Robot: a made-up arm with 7 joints.
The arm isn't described. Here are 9 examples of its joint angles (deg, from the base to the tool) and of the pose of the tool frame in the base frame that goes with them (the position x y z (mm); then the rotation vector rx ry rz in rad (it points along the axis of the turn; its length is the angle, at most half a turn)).
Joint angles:
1: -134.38 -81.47 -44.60 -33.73 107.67 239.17 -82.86
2: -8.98 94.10 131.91 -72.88 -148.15 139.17 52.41
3: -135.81 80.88 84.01 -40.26 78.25 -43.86 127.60
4: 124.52 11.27 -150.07 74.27 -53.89 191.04 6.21
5: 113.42 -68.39 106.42 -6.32 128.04 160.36 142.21
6: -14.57 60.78 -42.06 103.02 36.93 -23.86 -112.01
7: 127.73 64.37 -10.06 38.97 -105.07 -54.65 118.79
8: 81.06 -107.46 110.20 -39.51 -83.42 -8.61 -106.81
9: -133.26 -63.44 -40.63 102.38 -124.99 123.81 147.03
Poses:
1: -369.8 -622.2 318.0 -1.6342 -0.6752 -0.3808
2: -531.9 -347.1 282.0 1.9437 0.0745 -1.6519
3: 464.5 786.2 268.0 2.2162 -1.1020 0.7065
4: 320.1 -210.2 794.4 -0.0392 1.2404 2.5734
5: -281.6 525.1 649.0 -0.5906 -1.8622 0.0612
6: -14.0 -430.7 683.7 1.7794 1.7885 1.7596
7: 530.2 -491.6 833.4 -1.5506 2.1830 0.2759
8: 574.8 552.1 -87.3 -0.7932 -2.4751 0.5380
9: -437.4 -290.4 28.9 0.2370 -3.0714 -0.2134
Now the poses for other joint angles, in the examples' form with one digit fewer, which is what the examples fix.
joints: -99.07 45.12 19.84 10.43 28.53 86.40 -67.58
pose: -83 561 935 -0.391 0.467 1.006
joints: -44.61 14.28 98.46 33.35 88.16 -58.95 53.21
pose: -63 519 916 -2.241 -1.722 0.869
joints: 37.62 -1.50 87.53 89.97 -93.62 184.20 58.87
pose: -196 184 813 0.926 -1.316 0.114
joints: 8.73 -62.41 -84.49 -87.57 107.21 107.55 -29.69
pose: 392 395 615 -0.432 -1.304 -1.791
